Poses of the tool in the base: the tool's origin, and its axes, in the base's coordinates. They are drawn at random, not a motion.
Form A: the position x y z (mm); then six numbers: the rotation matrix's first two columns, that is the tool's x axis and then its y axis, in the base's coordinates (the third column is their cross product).
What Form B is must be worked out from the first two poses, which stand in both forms.
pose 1, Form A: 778 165 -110 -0.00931 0.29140 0.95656 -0.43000 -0.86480 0.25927
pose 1, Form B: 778 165 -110 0.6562 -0.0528 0.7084 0.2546
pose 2, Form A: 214 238 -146 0.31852 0.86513 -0.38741 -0.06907 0.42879 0.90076
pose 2, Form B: 214 238 -146 0.4164 0.4780 0.3350 0.6971
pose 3, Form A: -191 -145 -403 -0.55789 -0.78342 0.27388 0.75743 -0.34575 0.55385
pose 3, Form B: -191 -145 -403 0.0199 -0.3263 -0.8200 0.4697
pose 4, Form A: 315 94 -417 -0.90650 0.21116 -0.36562 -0.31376 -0.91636 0.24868
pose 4, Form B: 315 94 -417 -0.1680 0.1526 0.9643 0.1361
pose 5, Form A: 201 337 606 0.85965 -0.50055 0.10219 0.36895 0.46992 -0.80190
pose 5, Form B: 201 337 606 -0.4475 0.0735 -0.2545 0.8541
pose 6, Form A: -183 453 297 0.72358 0.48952 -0.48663 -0.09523 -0.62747 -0.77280
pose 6, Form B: -183 453 297 -0.8304 -0.1187 0.3523 0.4149
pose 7, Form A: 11 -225 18 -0.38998 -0.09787 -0.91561 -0.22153 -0.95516 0.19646
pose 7, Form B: 11 -225 18 -0.5510 0.1449 0.8210 0.0377
